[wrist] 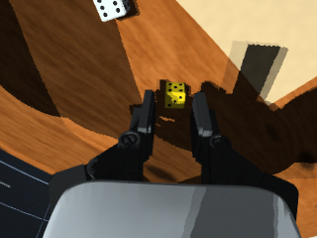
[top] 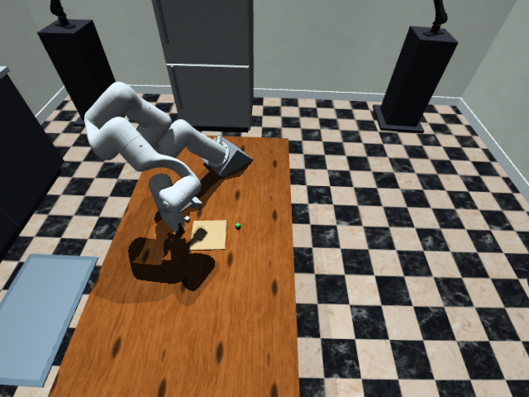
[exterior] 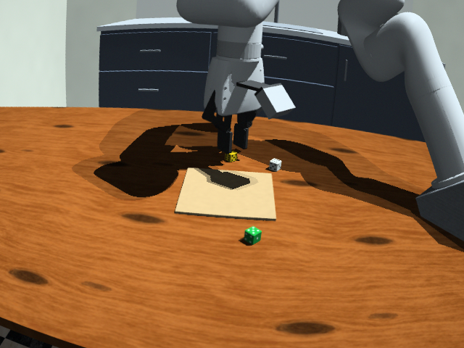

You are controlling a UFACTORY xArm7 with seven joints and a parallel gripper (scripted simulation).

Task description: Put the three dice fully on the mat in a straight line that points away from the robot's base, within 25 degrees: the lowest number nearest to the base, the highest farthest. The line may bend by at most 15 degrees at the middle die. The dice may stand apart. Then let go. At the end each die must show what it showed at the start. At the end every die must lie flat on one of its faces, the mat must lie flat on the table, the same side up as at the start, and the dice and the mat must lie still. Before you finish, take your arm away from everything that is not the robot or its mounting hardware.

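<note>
The yellow die lies 3 cm below my hand. Also, from my hand: white die 8 cm behind, 3 cm below, 2 cm to the left; tan mat 12 cm to the left, 4 cm below, 1 cm behind; green die 23 cm to the left, 6 cm behind, 3 cm below.
</note>
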